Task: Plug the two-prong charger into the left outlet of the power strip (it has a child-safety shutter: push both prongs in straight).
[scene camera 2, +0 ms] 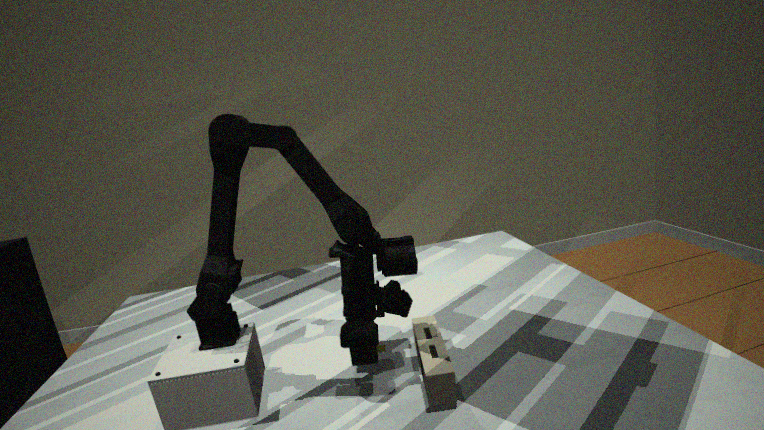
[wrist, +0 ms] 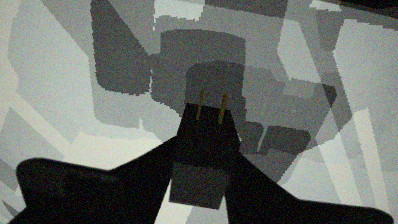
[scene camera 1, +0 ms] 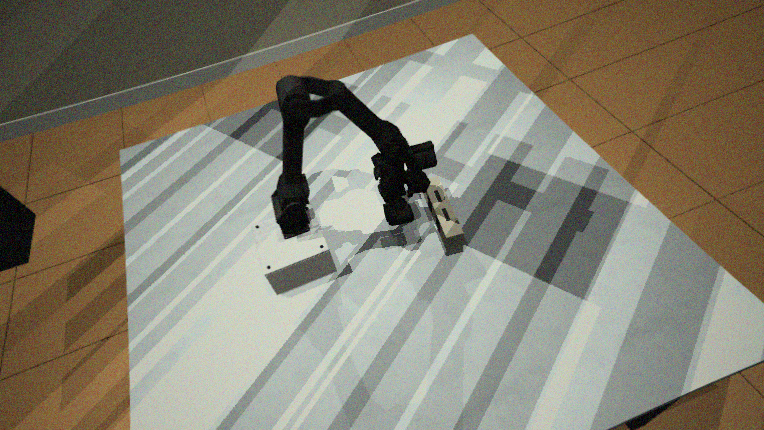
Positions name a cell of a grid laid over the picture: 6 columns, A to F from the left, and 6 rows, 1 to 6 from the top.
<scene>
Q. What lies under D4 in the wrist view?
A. A black two-prong charger.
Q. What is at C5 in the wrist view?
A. The gripper.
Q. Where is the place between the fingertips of the gripper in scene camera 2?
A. C5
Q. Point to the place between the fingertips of the gripper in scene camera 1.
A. D3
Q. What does the gripper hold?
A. A black two-prong charger.
</scene>
